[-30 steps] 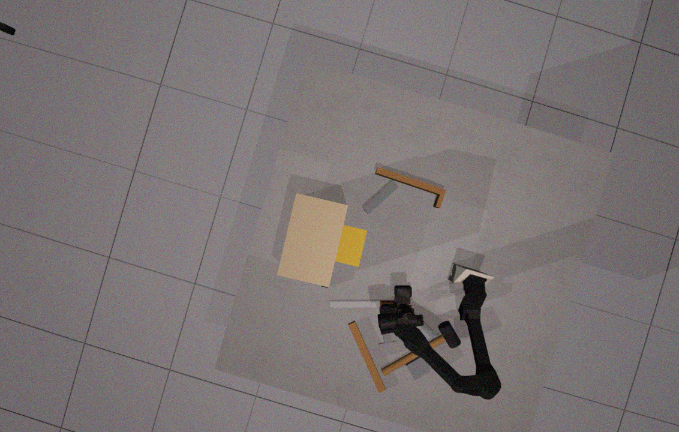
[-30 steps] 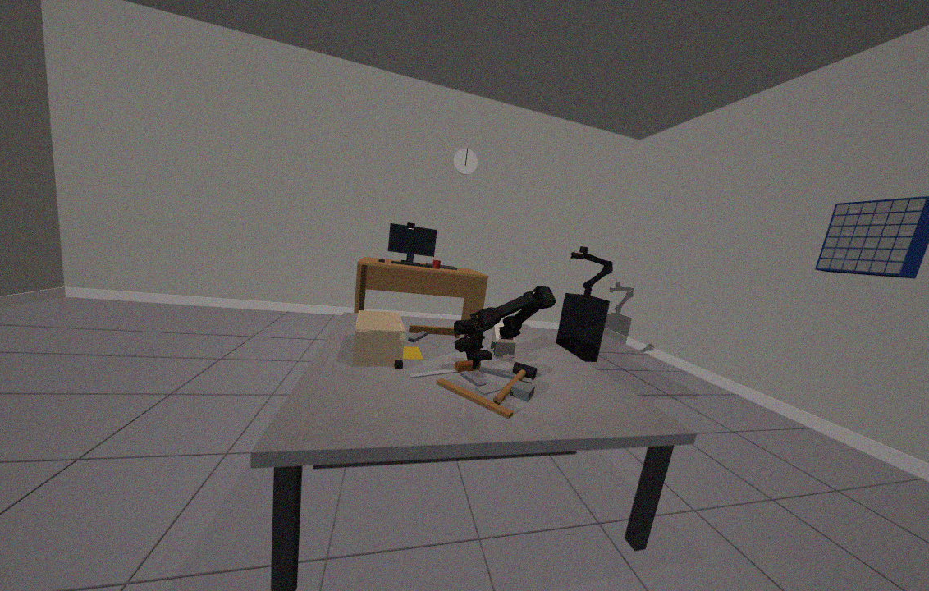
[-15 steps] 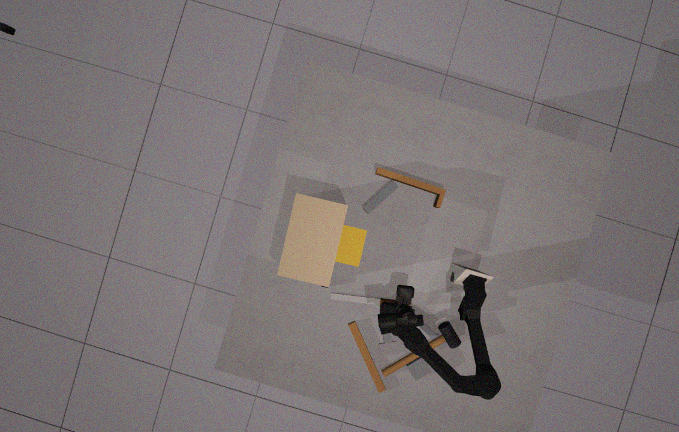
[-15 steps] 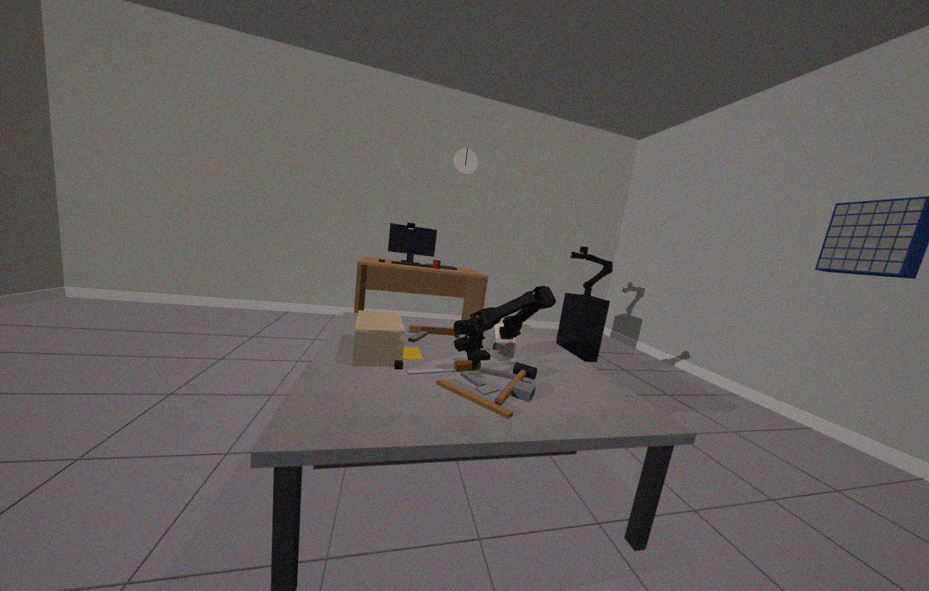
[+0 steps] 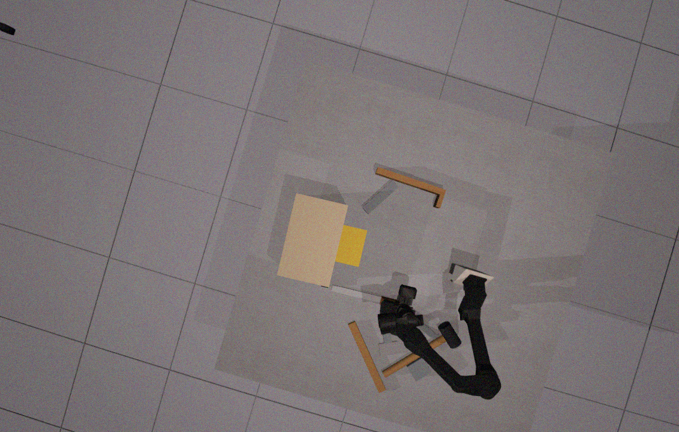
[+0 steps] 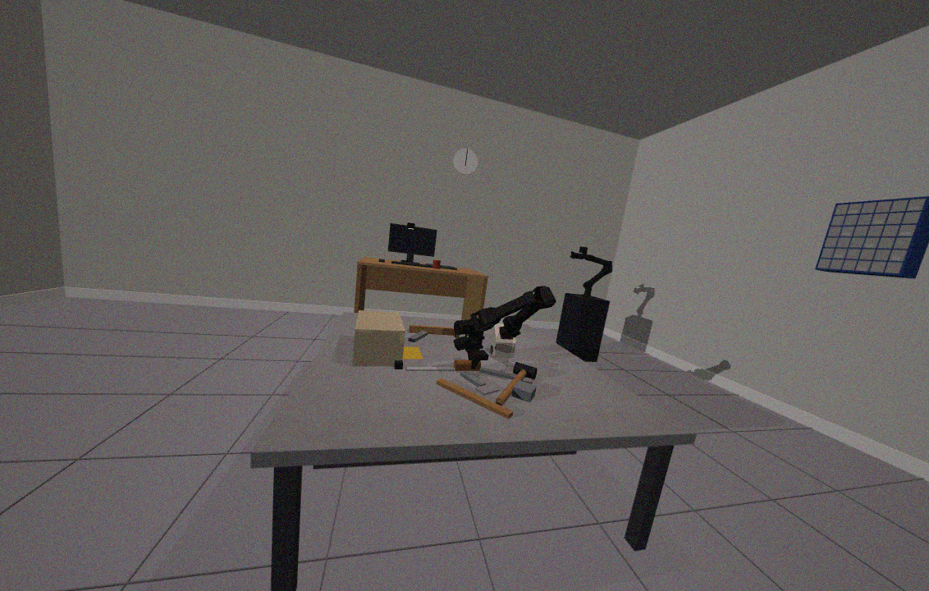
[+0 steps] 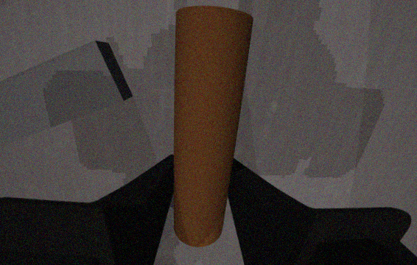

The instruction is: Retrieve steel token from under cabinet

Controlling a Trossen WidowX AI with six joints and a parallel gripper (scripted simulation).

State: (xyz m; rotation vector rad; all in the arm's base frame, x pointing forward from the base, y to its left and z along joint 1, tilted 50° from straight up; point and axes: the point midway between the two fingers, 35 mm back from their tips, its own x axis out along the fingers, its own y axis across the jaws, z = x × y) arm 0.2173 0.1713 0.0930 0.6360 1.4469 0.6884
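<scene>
My gripper tip is 14 cm to the right of the grey l-shaped bracket and 1 cm short of it. Also, from my gripper tip: grey bar 39 cm to the right, 19 cm ahead; then grey block 22 cm to the left, 14 cm behind, 1 cm above; then wooden stick 24 cm to the left, 6 cm ahead.
</scene>
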